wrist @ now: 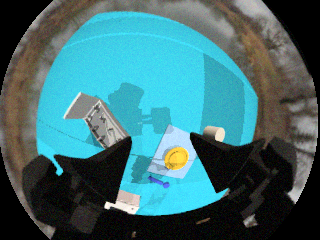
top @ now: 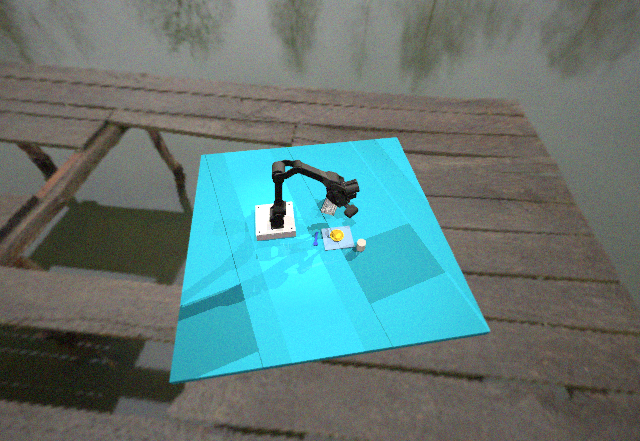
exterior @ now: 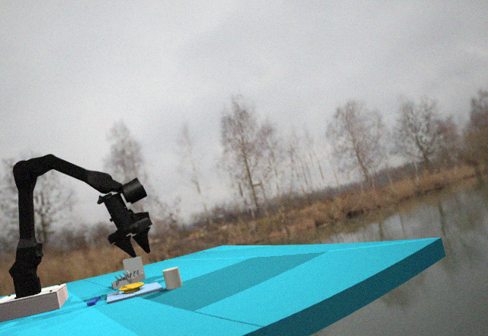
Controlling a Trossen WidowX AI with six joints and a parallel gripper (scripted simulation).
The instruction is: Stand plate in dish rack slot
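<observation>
My gripper tip is now 60 mm past the yellow plate, 80 mm to the left of it and 80 mm above it. The rest, counted from my gripper tip: cream cup: 50 mm ahead, 170 mm to the right, 70 mm below; then blue spoon: 170 mm behind, 90 mm to the right, 90 mm below; then grey dish rack: 50 mm behind, 130 mm to the left, 70 mm below.
</observation>
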